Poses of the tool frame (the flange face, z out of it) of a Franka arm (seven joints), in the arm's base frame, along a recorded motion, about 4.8 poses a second.
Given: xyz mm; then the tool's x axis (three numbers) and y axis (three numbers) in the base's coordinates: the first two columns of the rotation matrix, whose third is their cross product.
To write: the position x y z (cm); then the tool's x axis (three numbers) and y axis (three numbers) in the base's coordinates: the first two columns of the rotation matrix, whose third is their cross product. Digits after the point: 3 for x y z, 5 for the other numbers.
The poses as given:
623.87, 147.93, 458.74, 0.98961, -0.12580, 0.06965, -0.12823, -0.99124, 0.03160
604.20, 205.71, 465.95, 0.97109, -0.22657, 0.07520, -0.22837, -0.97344, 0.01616
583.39, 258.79, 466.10, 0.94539, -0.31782, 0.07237, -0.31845, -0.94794, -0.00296
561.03, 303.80, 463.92, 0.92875, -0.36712, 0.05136, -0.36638, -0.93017, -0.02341
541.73, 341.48, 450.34, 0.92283, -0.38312, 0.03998, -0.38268, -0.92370, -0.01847
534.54, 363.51, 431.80, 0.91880, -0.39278, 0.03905, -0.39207, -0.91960, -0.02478
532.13, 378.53, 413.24, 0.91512, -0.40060, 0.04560, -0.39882, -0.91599, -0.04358
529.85, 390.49, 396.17, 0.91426, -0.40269, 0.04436, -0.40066, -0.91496, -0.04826
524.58, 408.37, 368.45, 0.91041, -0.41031, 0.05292, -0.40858, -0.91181, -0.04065
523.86, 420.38, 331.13, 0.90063, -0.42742, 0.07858, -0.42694, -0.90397, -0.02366
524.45, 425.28, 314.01, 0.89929, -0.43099, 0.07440, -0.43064, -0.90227, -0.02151
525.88, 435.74, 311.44, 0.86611, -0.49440, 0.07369, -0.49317, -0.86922, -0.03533
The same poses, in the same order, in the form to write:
62.387, 14.793, 45.874, 0.98961, -0.12580, 0.06965, -0.12823, -0.99124, 0.03160
60.420, 20.571, 46.595, 0.97109, -0.22657, 0.07520, -0.22837, -0.97344, 0.01616
58.339, 25.879, 46.610, 0.94539, -0.31782, 0.07237, -0.31845, -0.94794, -0.00296
56.103, 30.380, 46.392, 0.92875, -0.36712, 0.05136, -0.36638, -0.93017, -0.02341
54.173, 34.148, 45.034, 0.92283, -0.38312, 0.03998, -0.38268, -0.92370, -0.01847
53.454, 36.351, 43.180, 0.91880, -0.39278, 0.03905, -0.39207, -0.91960, -0.02478
53.213, 37.853, 41.324, 0.91512, -0.40060, 0.04560, -0.39882, -0.91599, -0.04358
52.985, 39.049, 39.617, 0.91426, -0.40269, 0.04436, -0.40066, -0.91496, -0.04826
52.458, 40.837, 36.845, 0.91041, -0.41031, 0.05292, -0.40858, -0.91181, -0.04065
52.386, 42.038, 33.113, 0.90063, -0.42742, 0.07858, -0.42694, -0.90397, -0.02366
52.445, 42.528, 31.401, 0.89929, -0.43099, 0.07440, -0.43064, -0.90227, -0.02151
52.588, 43.574, 31.144, 0.86611, -0.49440, 0.07369, -0.49317, -0.86922, -0.03533

